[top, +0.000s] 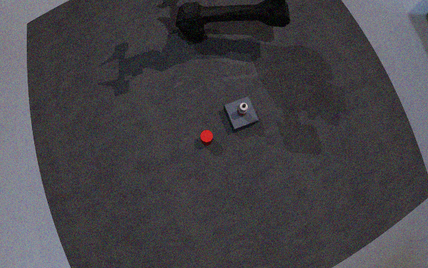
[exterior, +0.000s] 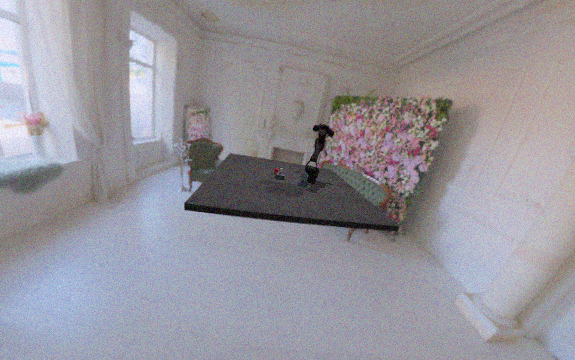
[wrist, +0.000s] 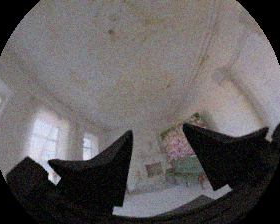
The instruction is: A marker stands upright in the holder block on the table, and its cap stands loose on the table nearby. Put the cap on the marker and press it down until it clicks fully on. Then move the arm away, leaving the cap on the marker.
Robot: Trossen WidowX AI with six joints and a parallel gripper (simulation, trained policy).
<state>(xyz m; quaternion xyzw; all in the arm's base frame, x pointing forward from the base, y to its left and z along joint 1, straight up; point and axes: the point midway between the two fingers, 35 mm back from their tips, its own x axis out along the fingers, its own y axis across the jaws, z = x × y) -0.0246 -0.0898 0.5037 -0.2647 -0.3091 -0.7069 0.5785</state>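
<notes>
Right now my gripper tip is 50 cm above the red marker cap, 36 cm short of it and 3 cm to the right of it.
</notes>
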